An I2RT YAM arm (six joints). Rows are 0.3 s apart.
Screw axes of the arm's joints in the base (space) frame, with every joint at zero. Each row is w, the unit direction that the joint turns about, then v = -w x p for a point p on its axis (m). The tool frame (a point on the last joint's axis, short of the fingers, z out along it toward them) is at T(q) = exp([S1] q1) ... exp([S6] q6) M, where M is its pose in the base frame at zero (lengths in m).
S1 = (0, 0, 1, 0, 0, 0)
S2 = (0, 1, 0, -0.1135, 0, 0.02)
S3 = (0, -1, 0, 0.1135, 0, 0.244)
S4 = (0, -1, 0, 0.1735, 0, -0.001)
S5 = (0, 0, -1, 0, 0.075, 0)
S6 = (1, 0, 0, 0, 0.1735, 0)
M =
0 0 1 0.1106
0 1 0 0
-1 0 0 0.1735
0 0 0 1
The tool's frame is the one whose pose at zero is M.
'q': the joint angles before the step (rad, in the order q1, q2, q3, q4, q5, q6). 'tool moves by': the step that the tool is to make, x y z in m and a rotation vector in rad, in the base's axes. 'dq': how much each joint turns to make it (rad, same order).
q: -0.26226 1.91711 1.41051 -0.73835 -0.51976 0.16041
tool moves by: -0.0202 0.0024 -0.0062 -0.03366 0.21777 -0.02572
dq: 0.00001 0.00004 -0.00009 -0.19899 0.09232 0.00574
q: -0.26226 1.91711 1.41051 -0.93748 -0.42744 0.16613
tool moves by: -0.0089 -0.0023 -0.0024 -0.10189 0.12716 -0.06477
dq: 0.00005 0.00011 0.00026 -0.07680 0.13657 0.05652
